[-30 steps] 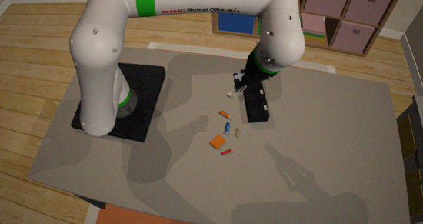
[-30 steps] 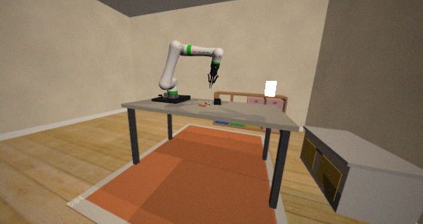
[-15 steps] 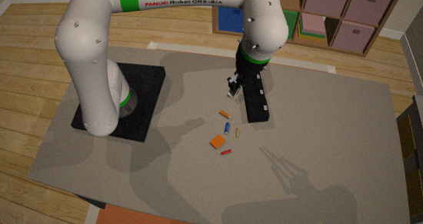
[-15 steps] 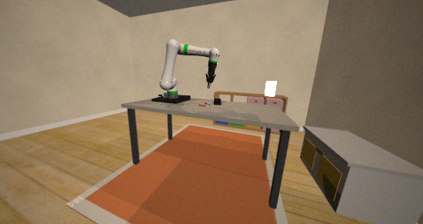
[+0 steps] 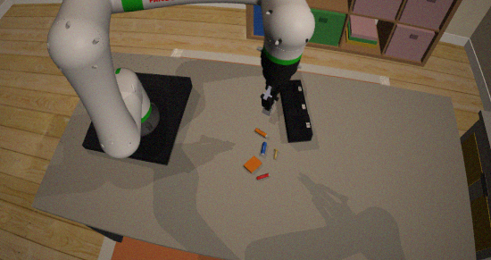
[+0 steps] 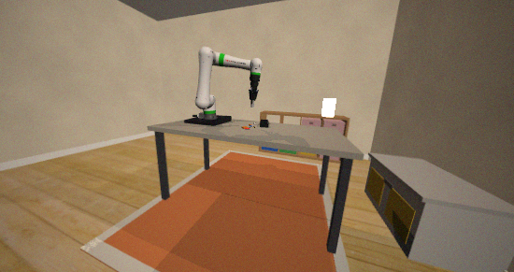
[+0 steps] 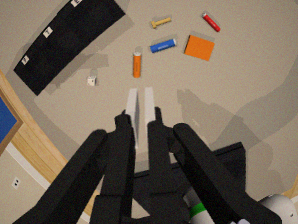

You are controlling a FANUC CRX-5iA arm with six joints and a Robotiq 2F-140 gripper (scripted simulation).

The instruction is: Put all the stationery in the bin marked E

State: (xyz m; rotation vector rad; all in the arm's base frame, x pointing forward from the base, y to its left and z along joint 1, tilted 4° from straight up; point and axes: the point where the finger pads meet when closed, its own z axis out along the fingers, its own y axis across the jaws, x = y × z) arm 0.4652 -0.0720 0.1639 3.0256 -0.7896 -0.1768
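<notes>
Right now my hand is 20 cm above the long black bin, 12 cm to the right of it and 11 cm short of it. The rest, counted from my hand: orange marker: 21 cm below, 3 cm to the left, 2 cm behind; blue cylinder: 21 cm below, 3 cm to the right, 1 cm behind; small yellow piece: 21 cm below, 5 cm to the right, 3 cm ahead.
</notes>
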